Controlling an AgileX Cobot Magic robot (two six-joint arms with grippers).
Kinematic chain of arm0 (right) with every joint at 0, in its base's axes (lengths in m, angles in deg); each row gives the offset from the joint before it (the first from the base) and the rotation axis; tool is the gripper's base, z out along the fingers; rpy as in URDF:
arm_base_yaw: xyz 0 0 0.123 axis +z
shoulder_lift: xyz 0 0 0 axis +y
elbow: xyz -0.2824 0 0.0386 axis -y
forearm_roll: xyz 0.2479 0 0.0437 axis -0.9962 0 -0.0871
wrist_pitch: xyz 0 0 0 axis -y
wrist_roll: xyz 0.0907 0 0.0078 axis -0.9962 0 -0.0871
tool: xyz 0 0 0 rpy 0 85 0
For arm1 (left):
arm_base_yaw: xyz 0 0 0.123 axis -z
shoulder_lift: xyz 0 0 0 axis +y
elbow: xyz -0.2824 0 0.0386 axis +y
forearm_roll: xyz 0.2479 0 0.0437 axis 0.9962 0 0.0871
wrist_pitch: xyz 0 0 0 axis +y
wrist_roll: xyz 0.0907 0 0.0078 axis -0.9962 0 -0.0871
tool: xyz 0 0 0 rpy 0 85 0
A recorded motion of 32 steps. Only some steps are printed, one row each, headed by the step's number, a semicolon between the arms.
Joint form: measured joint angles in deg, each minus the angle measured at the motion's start. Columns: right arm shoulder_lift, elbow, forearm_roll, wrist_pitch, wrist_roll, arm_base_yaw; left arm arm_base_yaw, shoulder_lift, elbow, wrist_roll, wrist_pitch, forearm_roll.
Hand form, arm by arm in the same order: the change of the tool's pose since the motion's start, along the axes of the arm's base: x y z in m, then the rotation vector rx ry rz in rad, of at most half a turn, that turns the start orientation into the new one. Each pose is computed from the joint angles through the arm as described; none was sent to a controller.
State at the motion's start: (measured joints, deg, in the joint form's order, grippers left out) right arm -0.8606 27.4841 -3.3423 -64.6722 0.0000 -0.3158; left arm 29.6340 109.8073 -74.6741 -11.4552 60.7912 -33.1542
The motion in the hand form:
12: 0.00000 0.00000 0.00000 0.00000 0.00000 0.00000; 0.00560 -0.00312 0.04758 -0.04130 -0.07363 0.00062
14: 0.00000 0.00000 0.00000 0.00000 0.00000 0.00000; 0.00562 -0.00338 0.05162 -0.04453 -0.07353 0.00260
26: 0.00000 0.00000 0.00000 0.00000 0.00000 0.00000; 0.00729 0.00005 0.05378 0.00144 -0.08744 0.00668
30: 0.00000 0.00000 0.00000 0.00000 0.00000 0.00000; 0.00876 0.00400 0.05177 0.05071 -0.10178 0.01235
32: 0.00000 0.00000 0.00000 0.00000 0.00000 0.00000; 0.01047 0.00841 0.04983 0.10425 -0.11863 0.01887
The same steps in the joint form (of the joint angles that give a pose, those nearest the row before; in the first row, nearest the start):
12: 0.00 0.00 0.00 0.00 0.00 0.00; 0.00 -3.35 -6.27 2.93 4.02 1.35
14: 0.00 0.00 0.00 0.00 0.00 0.00; 0.00 -3.57 -6.87 3.40 4.61 1.35
26: 0.00 0.00 0.00 0.00 0.00 0.00; 0.00 -3.71 -7.66 5.39 5.34 4.58
30: 0.00 0.00 0.00 0.00 0.00 0.00; 0.00 -3.71 -7.66 7.03 5.34 7.79
32: 0.00 0.00 0.00 0.00 0.00 0.00; 0.00 -3.71 -7.66 8.81 5.36 11.31

